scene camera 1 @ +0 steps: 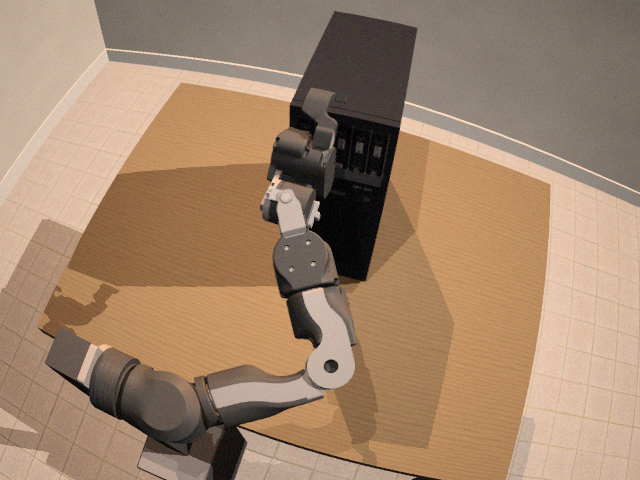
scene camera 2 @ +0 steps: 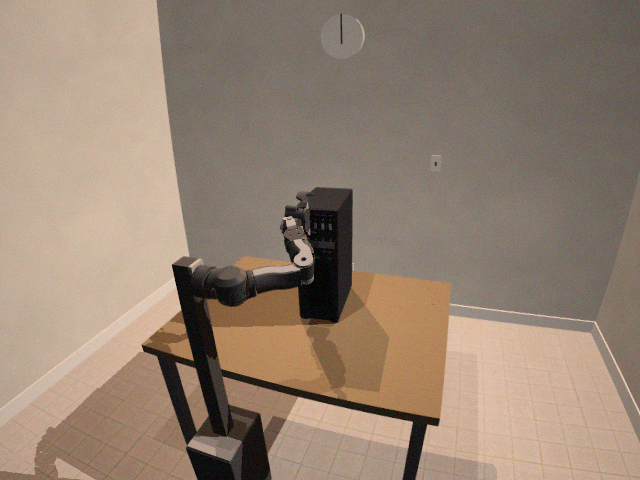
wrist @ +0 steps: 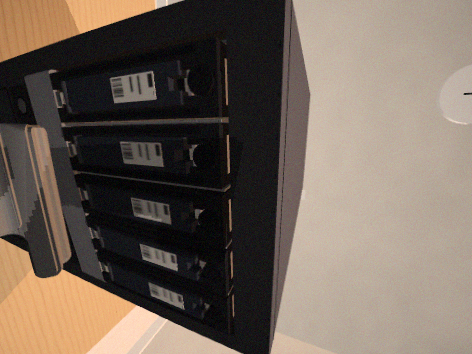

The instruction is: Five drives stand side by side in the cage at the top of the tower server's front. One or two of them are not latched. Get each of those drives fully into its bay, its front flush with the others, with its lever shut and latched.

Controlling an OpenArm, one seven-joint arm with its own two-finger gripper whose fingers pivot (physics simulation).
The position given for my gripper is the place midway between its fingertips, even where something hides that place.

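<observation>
A black tower server [scene camera 1: 367, 59] [scene camera 2: 324, 298] [wrist: 268, 92] is visible to me in both scene cameras and in the wrist view. I see a drive [wrist: 210, 141] as well, and also a drive [wrist: 188, 81]. Then there is my own gripper [scene camera 1: 327, 127].
</observation>
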